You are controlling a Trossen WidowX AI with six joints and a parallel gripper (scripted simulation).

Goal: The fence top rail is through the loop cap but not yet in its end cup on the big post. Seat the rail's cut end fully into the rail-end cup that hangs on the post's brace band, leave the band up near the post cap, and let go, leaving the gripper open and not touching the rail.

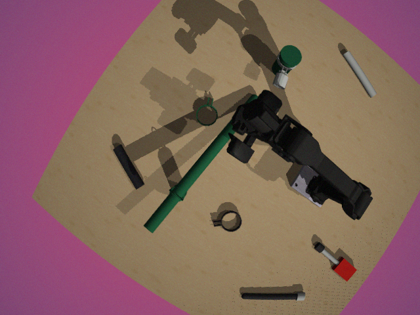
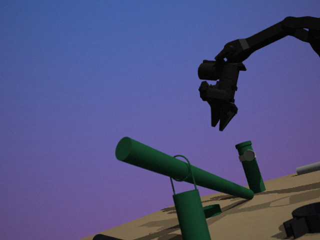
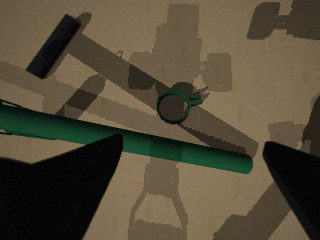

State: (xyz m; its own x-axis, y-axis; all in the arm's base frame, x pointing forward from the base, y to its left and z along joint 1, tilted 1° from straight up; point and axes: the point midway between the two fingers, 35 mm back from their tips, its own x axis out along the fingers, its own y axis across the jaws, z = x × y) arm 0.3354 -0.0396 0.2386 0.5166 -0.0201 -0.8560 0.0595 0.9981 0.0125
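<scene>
Right now the rail-end cup is 200 mm to the right of my gripper tip, 100 mm below it and 60 mm behind it. From my gripper tip the other things lie so: short green post: 270 mm to the left, 140 mm below, 50 mm ahead; then black cylinder: 280 mm to the left, 240 mm ahead, 230 mm below; then white tube: 430 mm to the right, 330 mm behind, 230 mm below.
</scene>
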